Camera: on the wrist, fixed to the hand. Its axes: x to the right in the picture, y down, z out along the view.
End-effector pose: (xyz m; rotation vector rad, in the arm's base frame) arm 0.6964 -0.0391 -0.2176 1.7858 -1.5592 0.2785
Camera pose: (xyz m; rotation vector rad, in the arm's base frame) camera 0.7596 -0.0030 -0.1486 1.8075 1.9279 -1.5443
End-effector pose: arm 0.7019 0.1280 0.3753 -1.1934 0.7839 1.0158
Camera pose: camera 0.7445 0.0439 0.3412 -0.7222 -1.5819 -1.3211
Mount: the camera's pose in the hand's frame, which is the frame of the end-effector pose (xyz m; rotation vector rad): 0.0288 -0.0319 -0.0906 0.1515 0.4935 3.0754
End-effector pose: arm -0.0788 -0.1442 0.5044 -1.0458 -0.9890 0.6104
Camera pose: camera 0.0141 -0.1722 0.5299 1.2902 -1.6631 -1.8476
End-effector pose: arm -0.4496 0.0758 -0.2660 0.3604 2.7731 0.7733
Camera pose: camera -0.5087 0.0151 -0.2123 -2.2631 0.1979 -0.2377
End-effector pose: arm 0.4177 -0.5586 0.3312 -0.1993 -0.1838 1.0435
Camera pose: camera 0.4807 -0.5560 0.2532 0.3058 -0.6211 -2.0694
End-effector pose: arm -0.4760 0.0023 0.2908 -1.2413 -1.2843 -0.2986
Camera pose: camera -0.4407 -0.0707 0.3498 -1.3778 1.6795 1.4952
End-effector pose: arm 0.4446 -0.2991 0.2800 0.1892 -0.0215 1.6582
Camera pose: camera 0.4637 -0.2561 0.1915 0.2040 -0.1306 -1.5126
